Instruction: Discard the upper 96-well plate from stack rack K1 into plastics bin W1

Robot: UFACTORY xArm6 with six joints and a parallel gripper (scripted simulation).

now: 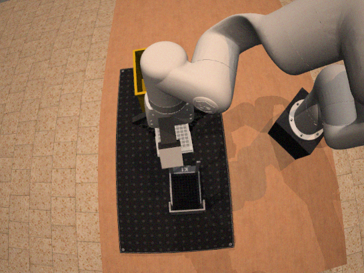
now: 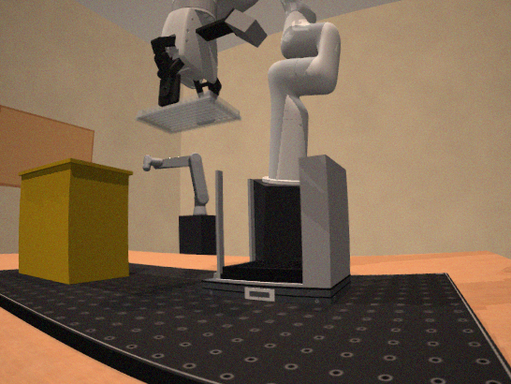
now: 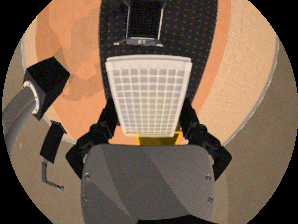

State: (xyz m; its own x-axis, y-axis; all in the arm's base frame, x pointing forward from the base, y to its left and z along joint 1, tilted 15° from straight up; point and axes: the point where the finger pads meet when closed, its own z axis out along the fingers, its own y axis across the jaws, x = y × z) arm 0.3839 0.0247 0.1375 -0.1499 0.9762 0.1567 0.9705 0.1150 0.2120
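Right now the yellow bin W1 is 60 mm ahead of my hand, 230 mm to the right of it and 160 mm below it. From my hand the other things lie so: white 96-well plate (10 mm below); dark plate (30 mm behind, 130 mm to the left, 220 mm below).
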